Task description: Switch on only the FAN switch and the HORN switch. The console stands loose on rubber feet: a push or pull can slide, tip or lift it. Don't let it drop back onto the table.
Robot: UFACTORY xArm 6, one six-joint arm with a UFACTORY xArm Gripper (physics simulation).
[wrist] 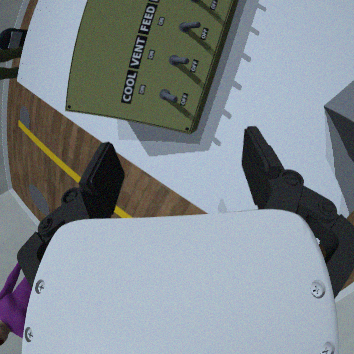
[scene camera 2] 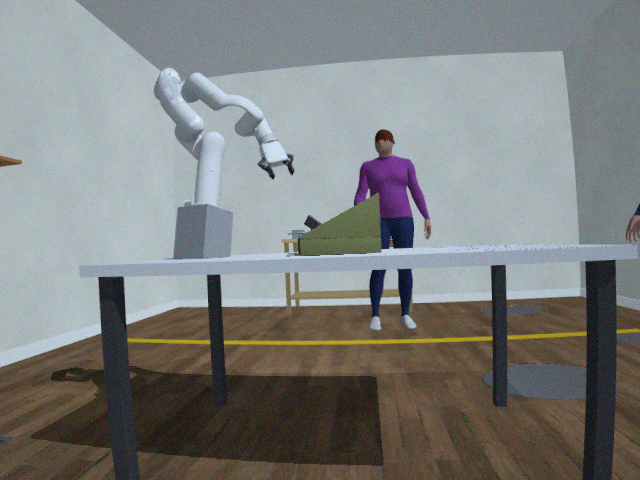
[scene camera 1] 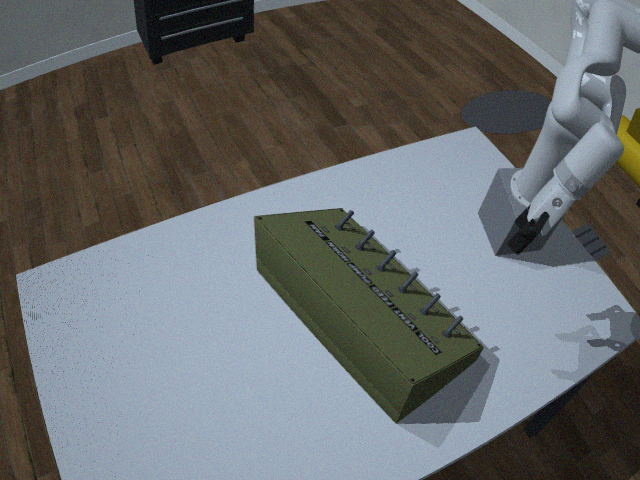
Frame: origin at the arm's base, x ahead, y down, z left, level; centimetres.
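Seen in the pictures: gripper, between the fingertips: (wrist: 178, 150) (scene camera 2: 283, 175) (scene camera 1: 515, 237); arm's base, origin of its link: (scene camera 2: 205, 209) (scene camera 1: 532, 191).
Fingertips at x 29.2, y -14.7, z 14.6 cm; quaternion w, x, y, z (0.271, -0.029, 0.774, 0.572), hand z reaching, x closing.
Pixels of each thing's top centre, then the offset from my fingertips to it.
- FAN lever, centre of its top: (scene camera 1: 346, 213) dx +12.4, dy +20.0, dz -36.1 cm
- HORN lever, centre of its top: (scene camera 1: 367, 233) dx +11.9, dy +20.0, dz -28.9 cm
- COOL lever, centre of its top: (wrist: 165, 96) (scene camera 1: 456, 320) dx +10.0, dy +20.0, dz -0.1 cm
- VENT lever, centre of its top: (wrist: 176, 57) (scene camera 1: 433, 297) dx +10.5, dy +20.0, dz -7.3 cm
- PUMP lever, centre of its top: (scene camera 1: 388, 254) dx +11.4, dy +20.0, dz -21.7 cm
- FEED, centre of its top: (wrist: 187, 21) (scene camera 1: 411, 275) dx +10.9, dy +20.0, dz -14.5 cm
The olive console (scene camera 1: 330, 289) (scene camera 2: 351, 232) (wrist: 105, 65) sits level on the white table (scene camera 1: 155, 335) (scene camera 2: 258, 264) (wrist: 290, 60), its panel sloping. The FAN lever (scene camera 1: 345, 220) is at the far end in scene camera 1, with the HORN lever (scene camera 1: 365, 239) beside it. Both lean like the other levers, away from the name labels. Neither shows in the wrist view, where the COOL lever (wrist: 168, 95) and VENT lever (wrist: 179, 60) stand near their OFF marks. My gripper (scene camera 1: 518, 246) (scene camera 2: 282, 175) (wrist: 178, 150) is open and empty, above and apart from the console, on the lever side.
The grey arm pedestal (scene camera 1: 498, 206) (scene camera 2: 203, 232) stands on the table beyond the lever side. The PUMP lever (scene camera 1: 386, 260) is next to HORN, followed by FEED (scene camera 1: 408, 282). A person in purple (scene camera 2: 387, 186) stands behind the table in scene camera 2.
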